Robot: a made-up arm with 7 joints.
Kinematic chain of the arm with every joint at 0, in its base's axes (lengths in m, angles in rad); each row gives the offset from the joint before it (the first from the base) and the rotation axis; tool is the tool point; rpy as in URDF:
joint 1: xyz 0 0 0 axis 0.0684 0.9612 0.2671
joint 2: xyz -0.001 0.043 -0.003 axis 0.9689 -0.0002 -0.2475
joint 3: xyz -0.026 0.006 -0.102 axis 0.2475 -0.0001 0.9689
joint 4: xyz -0.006 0 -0.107 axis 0.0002 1 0
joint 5: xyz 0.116 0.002 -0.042 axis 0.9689 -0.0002 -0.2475
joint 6: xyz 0.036 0 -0.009 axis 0.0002 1 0
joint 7: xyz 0.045 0 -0.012 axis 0.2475 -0.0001 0.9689
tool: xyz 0 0 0 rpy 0 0.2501 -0.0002
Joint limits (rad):
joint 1: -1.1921..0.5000
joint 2: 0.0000..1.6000
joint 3: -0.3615..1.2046
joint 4: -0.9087..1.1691
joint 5: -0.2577..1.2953
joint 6: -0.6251..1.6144
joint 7: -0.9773..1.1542
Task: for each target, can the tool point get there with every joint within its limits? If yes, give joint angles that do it. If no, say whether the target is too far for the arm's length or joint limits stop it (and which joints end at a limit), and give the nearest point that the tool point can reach.
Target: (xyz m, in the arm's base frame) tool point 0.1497 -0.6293 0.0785
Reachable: no: too far | nearest point 0.2475 -0.1308 0.0236 | short by 0.511 m
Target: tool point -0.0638 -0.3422 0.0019
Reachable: no: joint limits stop it (at a limit: joint 1, joint 2, joint 3, joint 4, joint 5, joint 6) | nearest point 0.1127 -0.0667 0.0588 | short by 0.332 m
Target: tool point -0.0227 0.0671 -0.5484
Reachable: no: too far | nearest point -0.0166 0.0629 -0.4185 | short by 0.130 m
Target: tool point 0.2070 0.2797 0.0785
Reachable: yes | joints -0.5650 1.1095 0.6628 0.0585 0.1236 -0.2315 0.0221
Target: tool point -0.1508 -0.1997 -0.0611
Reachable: no: joint limits stop it (at a limit: joint 1, joint 2, joint 3, joint 4, joint 6) | nearest point 0.0570 -0.0099 -0.1314 | short by 0.290 m
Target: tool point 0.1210 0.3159 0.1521
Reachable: yes | joints -0.8570 1.3615 0.7052 0.1322 0.9398 1.3399 0.2219
